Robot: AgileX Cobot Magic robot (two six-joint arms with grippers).
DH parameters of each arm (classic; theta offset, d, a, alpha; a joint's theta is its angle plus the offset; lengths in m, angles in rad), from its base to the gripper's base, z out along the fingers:
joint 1: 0 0.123 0 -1.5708
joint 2: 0.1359 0 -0.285 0
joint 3: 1.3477 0 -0.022 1.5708
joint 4: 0 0.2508 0 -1.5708
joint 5: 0 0 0.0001 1.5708
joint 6: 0 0.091 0 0
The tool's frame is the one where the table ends.
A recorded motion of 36 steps. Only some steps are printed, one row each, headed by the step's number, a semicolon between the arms.
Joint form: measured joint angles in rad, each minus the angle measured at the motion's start. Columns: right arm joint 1, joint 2, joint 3, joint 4, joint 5, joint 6; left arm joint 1, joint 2, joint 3, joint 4, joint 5, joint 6.
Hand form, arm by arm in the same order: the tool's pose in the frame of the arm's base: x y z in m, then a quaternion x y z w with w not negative. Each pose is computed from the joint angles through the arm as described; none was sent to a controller.
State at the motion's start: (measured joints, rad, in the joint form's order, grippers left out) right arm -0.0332 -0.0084 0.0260 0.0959 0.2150 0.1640; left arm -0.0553 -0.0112 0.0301 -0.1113 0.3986 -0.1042
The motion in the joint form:
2: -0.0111 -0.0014 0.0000 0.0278 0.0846 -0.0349; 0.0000 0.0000 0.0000 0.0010 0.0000 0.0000
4: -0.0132 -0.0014 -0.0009 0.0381 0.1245 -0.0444; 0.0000 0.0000 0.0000 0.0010 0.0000 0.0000
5: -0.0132 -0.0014 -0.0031 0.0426 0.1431 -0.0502; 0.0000 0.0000 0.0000 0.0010 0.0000 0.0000
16: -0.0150 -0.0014 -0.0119 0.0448 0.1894 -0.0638; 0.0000 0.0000 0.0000 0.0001 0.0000 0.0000
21: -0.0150 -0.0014 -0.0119 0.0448 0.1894 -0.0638; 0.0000 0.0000 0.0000 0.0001 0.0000 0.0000
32: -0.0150 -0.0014 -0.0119 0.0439 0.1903 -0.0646; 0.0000 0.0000 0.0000 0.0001 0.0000 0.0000
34: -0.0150 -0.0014 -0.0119 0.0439 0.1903 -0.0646; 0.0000 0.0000 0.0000 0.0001 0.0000 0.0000
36: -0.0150 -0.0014 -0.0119 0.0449 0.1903 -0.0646; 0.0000 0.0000 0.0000 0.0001 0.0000 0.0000
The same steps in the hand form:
2: 0.0546 0.0009 0.1781 0.10246 0.77568 0.07727 0.61794; 0.0517 -0.0068 0.1681 -0.04876 0.81155 -0.09302 0.57477
4: 0.0537 0.0016 0.1749 0.10232 0.78756 0.07811 0.60264; 0.0517 -0.0068 0.1681 -0.04876 0.81155 -0.09302 0.57477
5: 0.0532 0.0019 0.1741 0.10104 0.79260 0.07841 0.59618; 0.0517 -0.0068 0.1681 -0.04876 0.81155 -0.09302 0.57477
16: 0.0518 0.0025 0.1730 0.09613 0.80425 0.07537 0.58160; 0.0517 -0.0068 0.1681 -0.04899 0.81152 -0.09340 0.57472
21: 0.0518 0.0025 0.1730 0.09613 0.80425 0.07537 0.58160; 0.0517 -0.0068 0.1681 -0.04899 0.81152 -0.09340 0.57472
32: 0.0518 0.0025 0.1730 0.09557 0.80459 0.07476 0.58130; 0.0517 -0.0068 0.1681 -0.04899 0.81152 -0.09340 0.57472
34: 0.0518 0.0025 0.1730 0.09557 0.80459 0.07476 0.58130; 0.0517 -0.0068 0.1681 -0.04899 0.81152 -0.09340 0.57472
36: 0.0518 0.0026 0.1730 0.09583 0.80455 0.07519 0.58126; 0.0517 -0.0068 0.1681 -0.04899 0.81152 -0.09340 0.57472

